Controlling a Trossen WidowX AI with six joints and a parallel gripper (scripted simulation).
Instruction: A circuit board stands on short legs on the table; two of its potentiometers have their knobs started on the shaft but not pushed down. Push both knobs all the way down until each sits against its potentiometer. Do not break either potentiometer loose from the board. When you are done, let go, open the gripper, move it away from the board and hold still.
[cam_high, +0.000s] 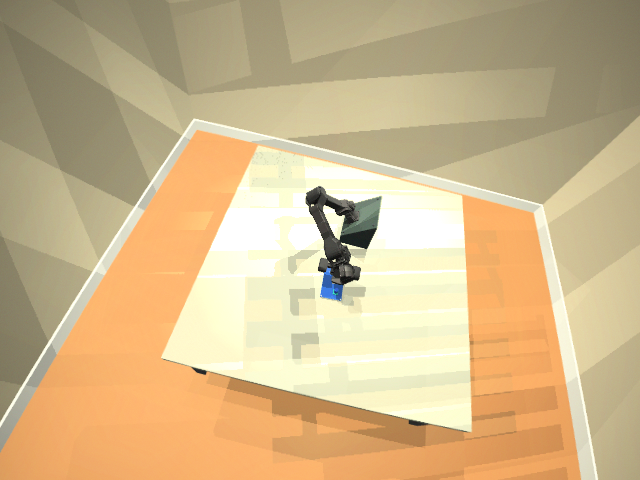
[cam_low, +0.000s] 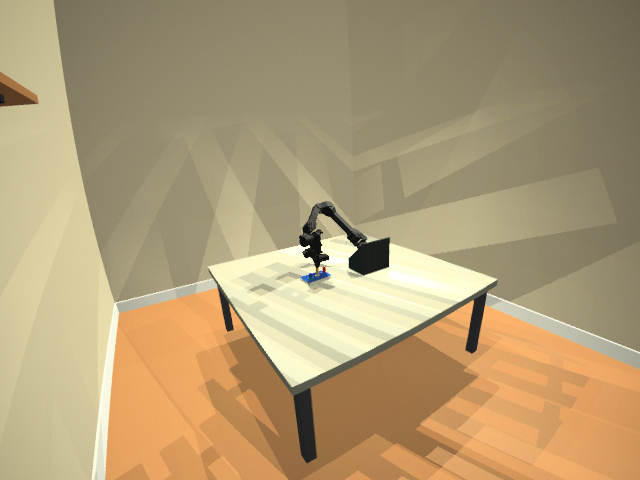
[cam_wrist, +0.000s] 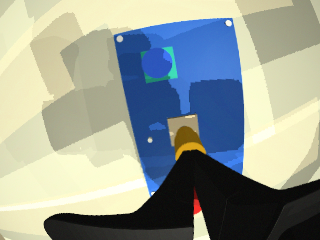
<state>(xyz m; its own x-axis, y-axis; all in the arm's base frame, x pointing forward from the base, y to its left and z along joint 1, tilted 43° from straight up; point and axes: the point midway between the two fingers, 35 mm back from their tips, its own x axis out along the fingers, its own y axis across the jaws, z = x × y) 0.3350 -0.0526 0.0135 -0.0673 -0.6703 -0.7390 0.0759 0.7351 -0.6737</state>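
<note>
The yellow knob is 2 cm below my gripper tip. From my gripper tip the other things lie so: red knob 5 cm behind, 2 cm below.
</note>
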